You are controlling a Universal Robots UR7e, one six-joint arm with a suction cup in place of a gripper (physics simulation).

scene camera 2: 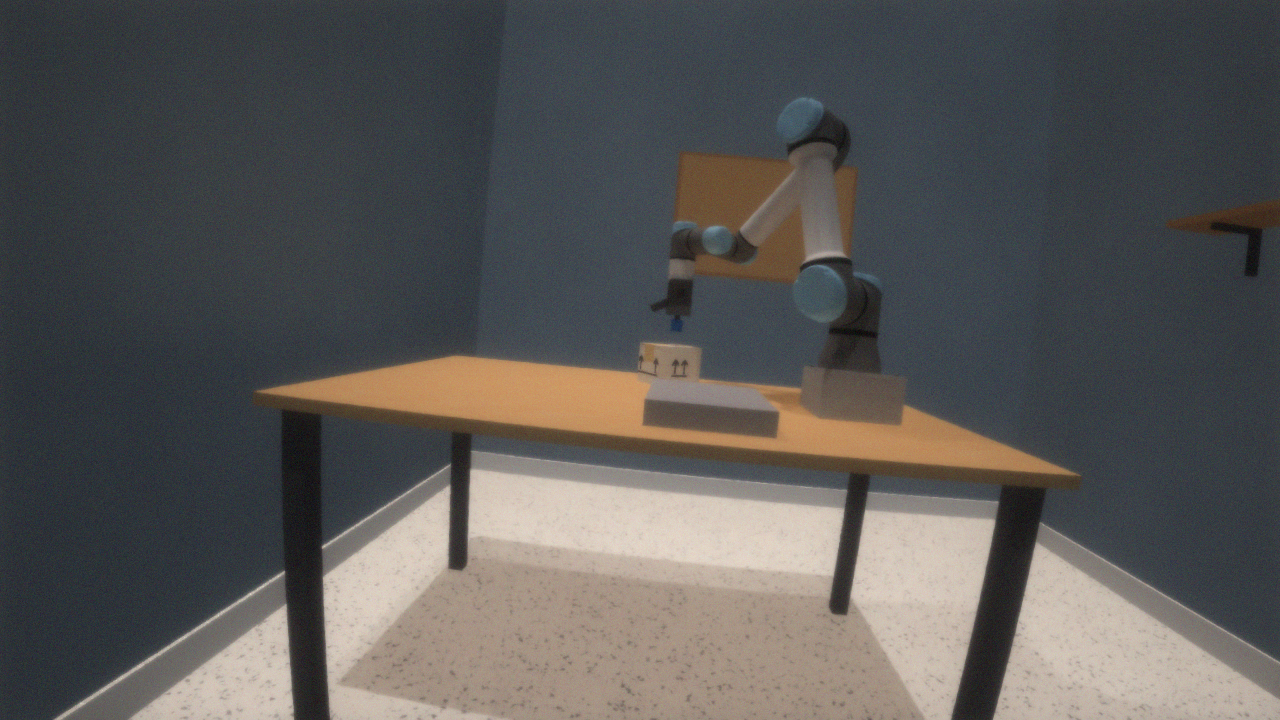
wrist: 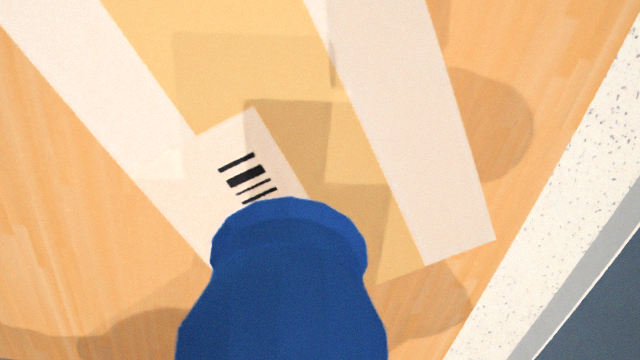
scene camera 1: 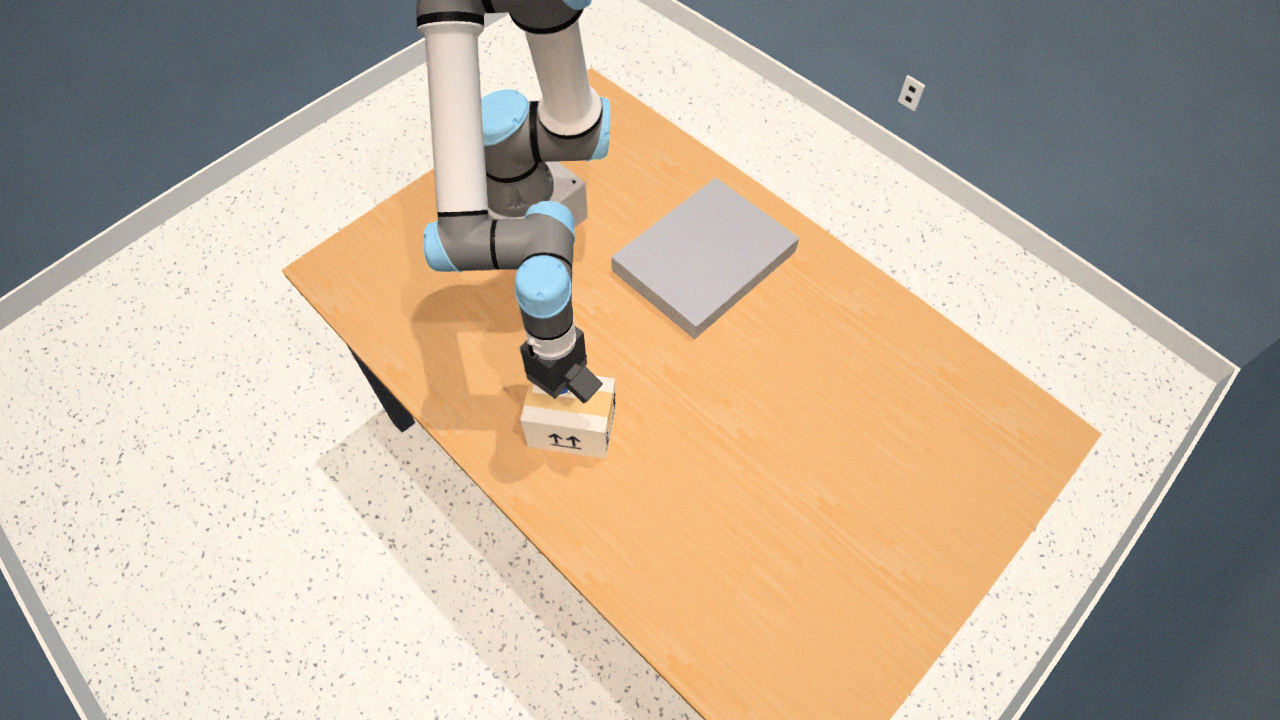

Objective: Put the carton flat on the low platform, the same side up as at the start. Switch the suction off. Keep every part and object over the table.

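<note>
The carton is white with a tan tape strip along its top, a barcode label on top and up arrows on its sides. It stands flat on the table, near the long edge at the left in scene camera 1. The low platform is a flat grey slab with a bare top, apart from the carton. My blue suction cup points down a little above the carton's top, with a gap showing in scene camera 2. It holds nothing.
The arm's grey base block stands on the table, beside the platform. The arm bends over the table towards the carton. In scene camera 2, an orange-brown panel is on the back wall and a shelf is at the right.
</note>
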